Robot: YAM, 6 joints.
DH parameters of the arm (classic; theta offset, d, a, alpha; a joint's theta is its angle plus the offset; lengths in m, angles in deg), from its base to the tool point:
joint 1: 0 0.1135 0.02 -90
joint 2: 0 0 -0.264 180
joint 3: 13.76 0 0.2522 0
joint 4: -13.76 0 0.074 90
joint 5: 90 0 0 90
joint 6: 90 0.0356 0 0
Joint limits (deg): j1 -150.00..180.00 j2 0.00..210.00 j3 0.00..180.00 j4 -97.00..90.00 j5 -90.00..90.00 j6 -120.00..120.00
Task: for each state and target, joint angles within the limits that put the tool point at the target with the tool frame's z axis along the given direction. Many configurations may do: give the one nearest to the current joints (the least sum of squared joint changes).
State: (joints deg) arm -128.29 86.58 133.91 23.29 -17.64 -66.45
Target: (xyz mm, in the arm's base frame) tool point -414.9 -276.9 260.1 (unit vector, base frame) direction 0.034 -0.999 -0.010
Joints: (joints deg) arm -149.89 123.39 93.07 29.11 -61.83 -66.45
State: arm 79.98 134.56 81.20 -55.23 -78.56 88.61
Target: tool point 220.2 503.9 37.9 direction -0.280 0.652 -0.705
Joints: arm 64.41 155.39 118.58 -19.66 -32.27 88.61
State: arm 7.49 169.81 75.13 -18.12 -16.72 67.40
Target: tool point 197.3 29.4 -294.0 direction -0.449 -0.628 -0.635
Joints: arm 13.64 197.24 92.90 -28.29 30.30 67.40
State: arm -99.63 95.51 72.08 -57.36 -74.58 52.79
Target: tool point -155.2 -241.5 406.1 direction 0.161 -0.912 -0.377
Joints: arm -127.59 77.64 83.92 -37.39 -43.16 52.79
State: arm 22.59 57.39 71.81 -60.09 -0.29 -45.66
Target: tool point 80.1 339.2 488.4 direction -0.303 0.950 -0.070
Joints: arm 73.42 90.62 105.19 -19.42 -34.17 -45.66
